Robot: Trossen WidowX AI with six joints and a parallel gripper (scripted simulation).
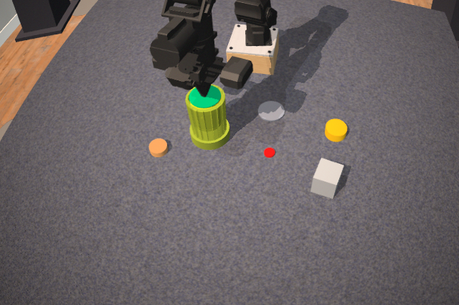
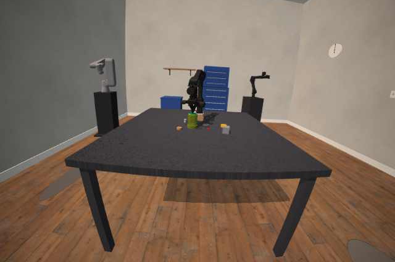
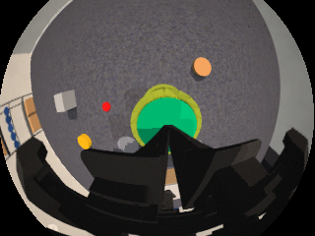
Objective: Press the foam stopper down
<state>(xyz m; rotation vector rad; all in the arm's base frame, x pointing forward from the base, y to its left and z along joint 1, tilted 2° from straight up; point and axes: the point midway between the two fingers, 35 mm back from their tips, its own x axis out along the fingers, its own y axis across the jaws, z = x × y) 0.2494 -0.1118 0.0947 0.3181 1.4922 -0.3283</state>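
My hand is 5 cm above the green foam stopper. From my hand the other things lie so: red dot: 15 cm below, 12 cm to the left, 6 cm ahead; grey disc: 15 cm below, 13 cm to the left, 6 cm behind; orange disc: 14 cm below, 11 cm to the right, 4 cm ahead.
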